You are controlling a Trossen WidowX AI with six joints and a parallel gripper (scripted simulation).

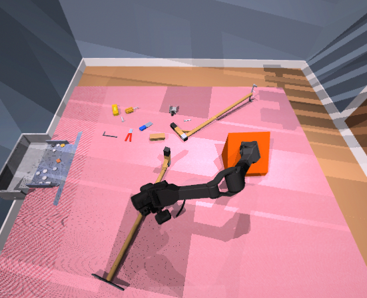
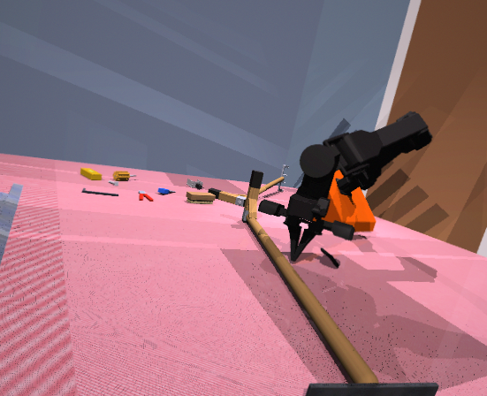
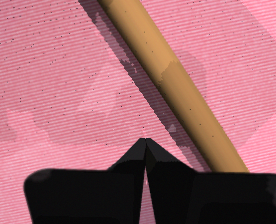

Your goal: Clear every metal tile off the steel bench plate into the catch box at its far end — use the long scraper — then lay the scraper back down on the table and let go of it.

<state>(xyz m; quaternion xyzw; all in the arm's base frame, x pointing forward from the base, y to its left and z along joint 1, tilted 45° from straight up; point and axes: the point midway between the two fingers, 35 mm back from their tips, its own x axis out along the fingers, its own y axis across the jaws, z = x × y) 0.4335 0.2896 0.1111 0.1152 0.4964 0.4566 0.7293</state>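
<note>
Now: gripper tip 50 mm short of the long scraper, 10 mm to the right of it and 50 mm below it. Round my gripper tip: wooden block (20 mm ahead, 430 mm to the right); then black strip (130 mm behind, 20 mm to the right); then blue tool (100 mm ahead, 520 mm to the right).
</note>
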